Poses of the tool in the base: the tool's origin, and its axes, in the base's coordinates. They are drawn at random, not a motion.
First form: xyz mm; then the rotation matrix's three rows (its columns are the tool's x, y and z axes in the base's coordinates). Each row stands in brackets.
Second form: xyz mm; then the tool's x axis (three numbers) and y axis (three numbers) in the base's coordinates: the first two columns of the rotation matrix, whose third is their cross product. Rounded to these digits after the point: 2 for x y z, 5 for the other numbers.
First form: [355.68, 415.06, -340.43], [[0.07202, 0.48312, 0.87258], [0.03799, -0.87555, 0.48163], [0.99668, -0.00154, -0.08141]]
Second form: 355.68, 415.06, -340.43, 0.07202, 0.03799, 0.99668, 0.48312, -0.87555, -0.00154
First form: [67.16, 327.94, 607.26], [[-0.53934, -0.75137, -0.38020], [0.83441, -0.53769, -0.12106], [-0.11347, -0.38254, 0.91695]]
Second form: 67.16, 327.94, 607.26, -0.53934, 0.83441, -0.11347, -0.75137, -0.53769, -0.38254
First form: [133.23, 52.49, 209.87], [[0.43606, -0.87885, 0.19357], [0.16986, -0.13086, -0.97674], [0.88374, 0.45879, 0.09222]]
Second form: 133.23, 52.49, 209.87, 0.43606, 0.16986, 0.88374, -0.87885, -0.13086, 0.45879
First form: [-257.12, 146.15, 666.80], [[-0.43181, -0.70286, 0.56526], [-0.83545, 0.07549, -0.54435], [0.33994, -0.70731, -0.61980]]
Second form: -257.12, 146.15, 666.80, -0.43181, -0.83545, 0.33994, -0.70286, 0.07549, -0.70731
